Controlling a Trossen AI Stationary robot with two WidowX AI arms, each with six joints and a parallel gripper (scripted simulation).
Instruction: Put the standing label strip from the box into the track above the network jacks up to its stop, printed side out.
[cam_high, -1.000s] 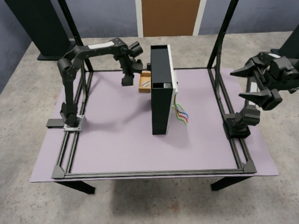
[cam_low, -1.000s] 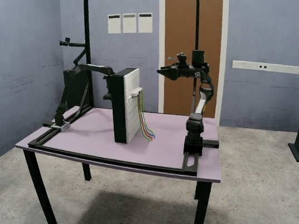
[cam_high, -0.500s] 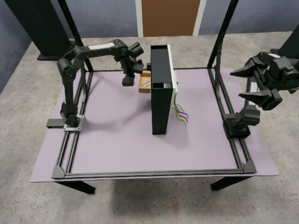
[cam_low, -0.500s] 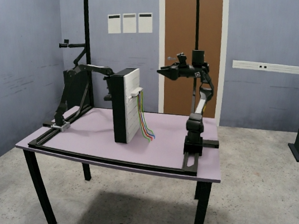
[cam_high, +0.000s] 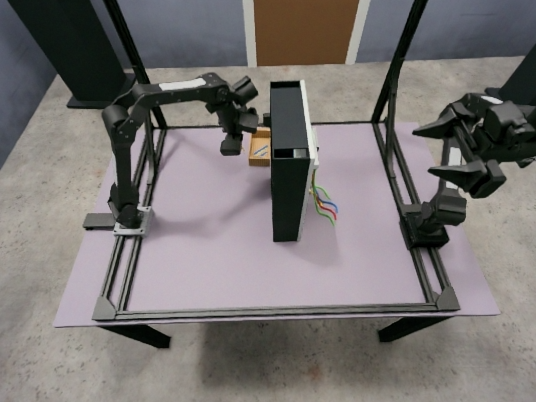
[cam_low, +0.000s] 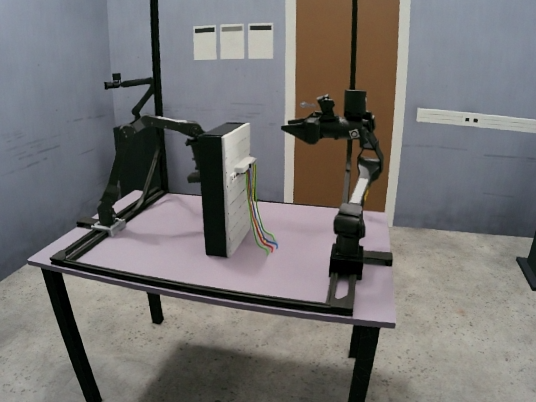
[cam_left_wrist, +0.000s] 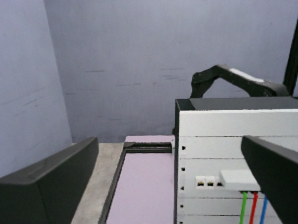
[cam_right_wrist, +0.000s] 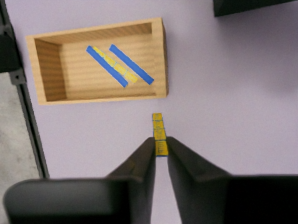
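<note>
The yellow label strip lies 1 cm behind my right hand, 1 cm to the left of it and 5 cm below it. Round my right hand: white jack panel (17 cm ahead, 20 cm to the left, 5 cm above).
</note>
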